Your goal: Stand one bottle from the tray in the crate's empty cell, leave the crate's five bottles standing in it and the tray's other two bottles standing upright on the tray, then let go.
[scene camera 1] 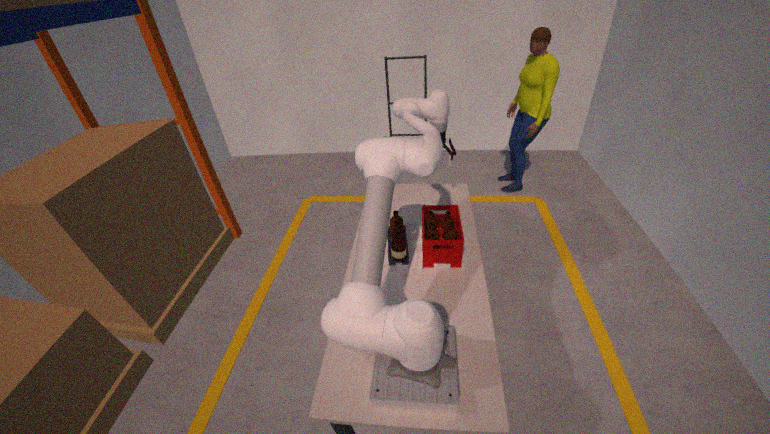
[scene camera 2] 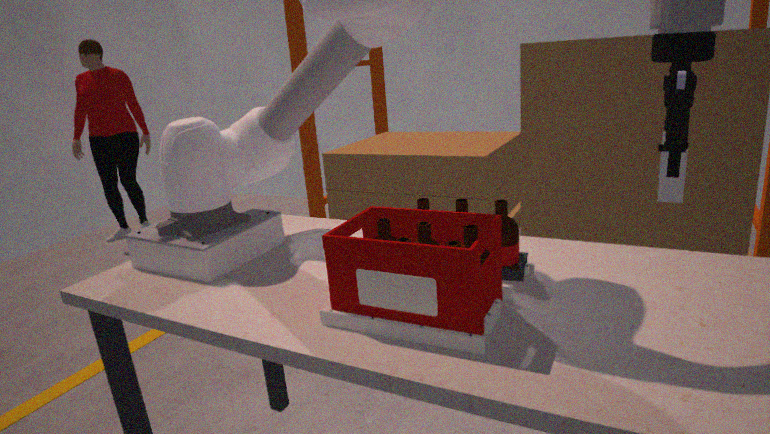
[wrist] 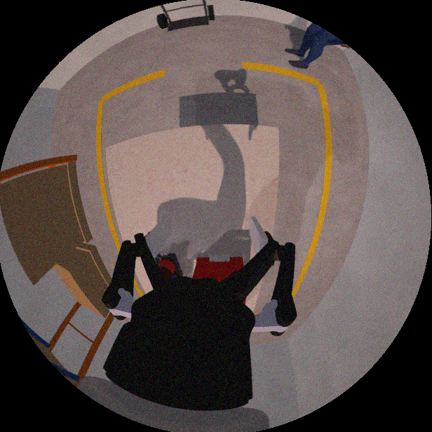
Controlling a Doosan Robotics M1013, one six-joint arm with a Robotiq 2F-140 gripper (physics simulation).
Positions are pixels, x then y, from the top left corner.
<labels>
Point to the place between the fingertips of my gripper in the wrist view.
208,224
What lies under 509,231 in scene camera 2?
A brown bottle.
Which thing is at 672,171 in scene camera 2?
My gripper.
</labels>
